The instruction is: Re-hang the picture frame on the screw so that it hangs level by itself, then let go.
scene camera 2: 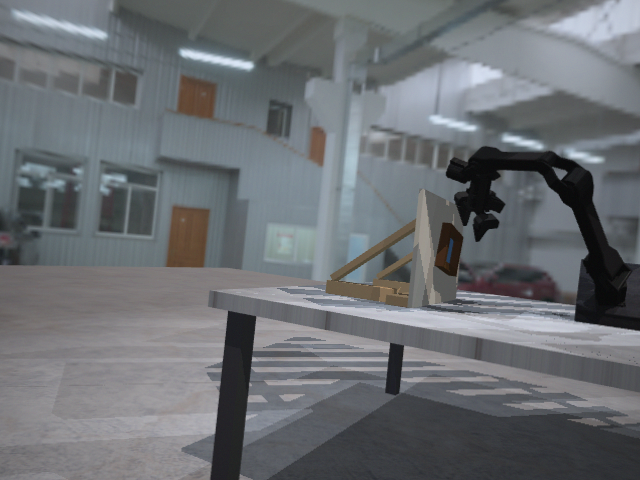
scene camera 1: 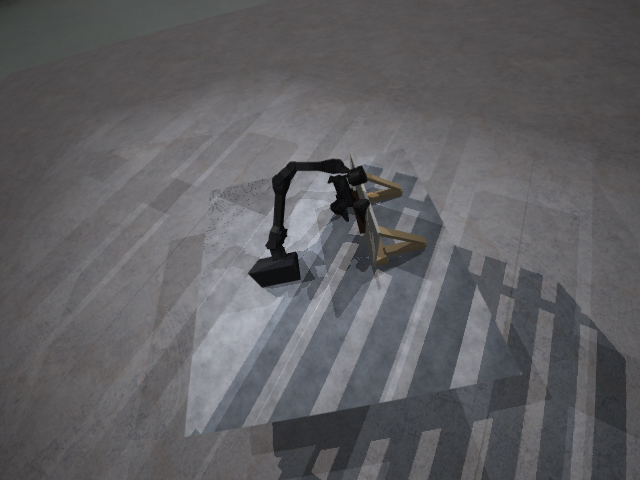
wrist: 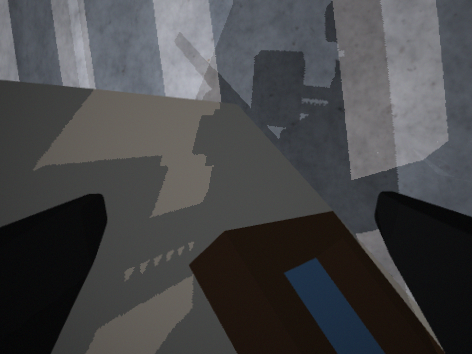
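Pixels of known places: gripper, fingertip midpoint: point(scene camera 2: 471, 233) point(scene camera 1: 355, 222) point(wrist: 242, 206); arm's base, origin of the base link: point(scene camera 2: 610, 297) point(scene camera 1: 279, 258).
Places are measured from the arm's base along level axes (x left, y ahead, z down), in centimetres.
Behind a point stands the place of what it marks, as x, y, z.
Observation:
The picture frame point(scene camera 1: 360, 225) @[-1.9, 40.8, -9.4] point(scene camera 2: 442, 246) @[14.3, 43.8, -9.1] point(wrist: 265, 280) @[-0.6, 40.6, -12.8] is brown with a blue centre. It is at the front face of the upright pale board point(scene camera 1: 373, 238) @[-12.3, 42.7, -13.1] point(scene camera 2: 421, 242) @[28.0, 47.2, -9.3] point(wrist: 240, 165) @[-8.2, 43.1, -1.4], and its edges look tilted against the board's edges in scene camera 2. The screw does not show in any view. My gripper point(scene camera 1: 355, 212) @[-2.7, 38.2, -14.3] point(scene camera 2: 471, 229) @[-2.7, 38.2, -14.3] point(wrist: 242, 206) @[-2.7, 38.2, -14.3] is open and empty, pointing down in front of the board's upper part, above the frame. In the wrist view the frame lies below and right of the midpoint between the fingertips. Whether frame and fingers touch cannot be told, but scene camera 2 shows a gap.
Wooden braces point(scene camera 1: 405, 241) @[-13.6, 57.7, -4.8] point(scene camera 2: 372, 250) @[24.9, 60.9, -6.0] support the board from behind. Board and arm base point(scene camera 1: 275, 269) @[-9.8, -1.0, -8.2] point(scene camera 2: 589, 291) @[-1.4, 5.0, -0.8] stand on the grey table point(scene camera 1: 227, 372) @[-41.6, -32.9, 7.6] point(scene camera 2: 268, 304) @[57.2, 74.3, 8.5]. The board's face is close beside the fingers. Striped shadows cross the table.

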